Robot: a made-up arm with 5 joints.
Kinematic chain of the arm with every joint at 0, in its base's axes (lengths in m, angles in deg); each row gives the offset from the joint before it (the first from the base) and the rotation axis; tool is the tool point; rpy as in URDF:
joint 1: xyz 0 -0.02 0.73 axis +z
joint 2: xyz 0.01 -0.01 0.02 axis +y
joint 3: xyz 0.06 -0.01 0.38 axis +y
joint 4: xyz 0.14 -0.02 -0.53 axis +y
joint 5: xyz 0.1 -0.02 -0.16 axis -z
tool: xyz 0.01 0 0.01 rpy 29.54 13.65 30.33
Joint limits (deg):
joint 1: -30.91..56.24
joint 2: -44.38..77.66
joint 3: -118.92..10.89
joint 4: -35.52..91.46
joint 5: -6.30..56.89
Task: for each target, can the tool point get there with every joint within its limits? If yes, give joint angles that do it. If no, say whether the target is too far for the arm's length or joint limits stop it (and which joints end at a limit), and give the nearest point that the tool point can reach.
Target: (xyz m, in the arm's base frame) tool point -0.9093 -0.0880 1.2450
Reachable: no: joint limits stop it (at a limit: joint 2, joint 3, joint 4) | nearest point -0.3515 -0.0463 1.7180 | short by 0.733 m
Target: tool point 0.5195 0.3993 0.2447
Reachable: yes | joints 44.53 64.35 -86.79 72.65 32.81
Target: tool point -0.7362 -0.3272 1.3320
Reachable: no: joint limits stop it (at a limit: joint 2, joint 3, joint 4) | nearest point -0.3253 -0.1557 1.7180 | short by 0.589 m
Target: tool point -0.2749 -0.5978 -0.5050
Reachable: no: too far | nearest point 0.1446 -0.1863 0.0647 | short by 0.818 m
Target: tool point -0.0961 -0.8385 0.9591
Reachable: no: joint limits stop it (at a limit: joint 1, joint 2, joint 3) | nearest point -0.1067 -0.3006 0.7098 | short by 0.593 m
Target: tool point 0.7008 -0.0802 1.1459
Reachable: yes | joints 0.10 -15.28 -59.20 14.39 7.92
